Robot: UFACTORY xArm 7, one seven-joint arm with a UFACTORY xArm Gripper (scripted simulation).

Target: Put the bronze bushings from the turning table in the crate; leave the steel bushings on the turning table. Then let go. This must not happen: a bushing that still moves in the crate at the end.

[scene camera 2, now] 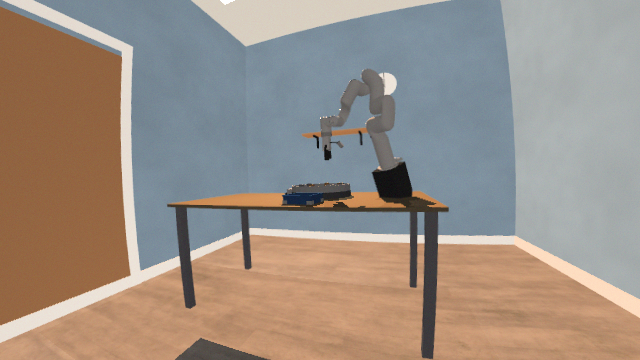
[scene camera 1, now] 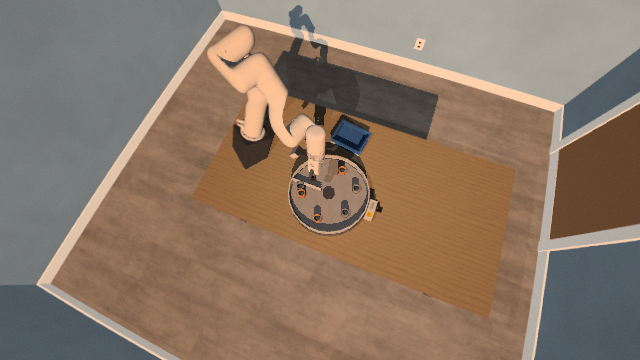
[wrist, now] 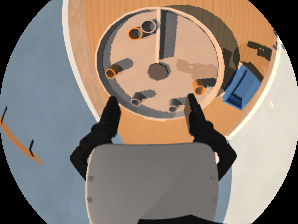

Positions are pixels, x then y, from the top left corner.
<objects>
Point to a blue crate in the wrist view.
240,89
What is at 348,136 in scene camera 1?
A blue crate.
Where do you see a round grey turning table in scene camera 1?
336,193
</objects>
